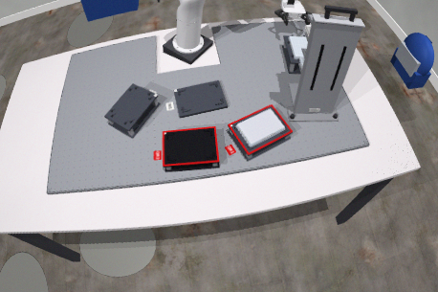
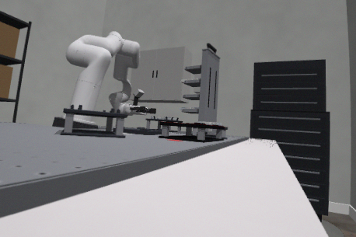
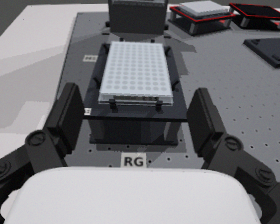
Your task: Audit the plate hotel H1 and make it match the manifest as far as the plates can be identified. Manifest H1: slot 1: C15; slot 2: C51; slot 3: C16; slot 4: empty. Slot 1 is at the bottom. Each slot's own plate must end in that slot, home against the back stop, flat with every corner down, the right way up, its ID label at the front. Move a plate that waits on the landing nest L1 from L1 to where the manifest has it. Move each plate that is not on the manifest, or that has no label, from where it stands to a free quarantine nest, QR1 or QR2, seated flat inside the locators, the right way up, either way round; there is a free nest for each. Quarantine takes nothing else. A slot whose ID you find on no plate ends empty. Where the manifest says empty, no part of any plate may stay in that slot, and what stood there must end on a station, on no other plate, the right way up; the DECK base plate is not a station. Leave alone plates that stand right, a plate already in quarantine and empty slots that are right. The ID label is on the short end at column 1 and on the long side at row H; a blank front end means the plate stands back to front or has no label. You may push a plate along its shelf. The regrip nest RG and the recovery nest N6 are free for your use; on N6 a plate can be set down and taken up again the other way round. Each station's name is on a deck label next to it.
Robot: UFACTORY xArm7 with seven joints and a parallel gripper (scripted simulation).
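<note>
The RG label is 1 cm ahead of my hand and 11 cm below it. The rest, counted from my hand: H1 label: 26 cm ahead, 4 cm to the left, 11 cm below; then white plate: 40 cm ahead, 31 cm to the right, 6 cm below; then plate labelled C16: 28 cm ahead, 7 cm to the right, 15 cm above.
</note>
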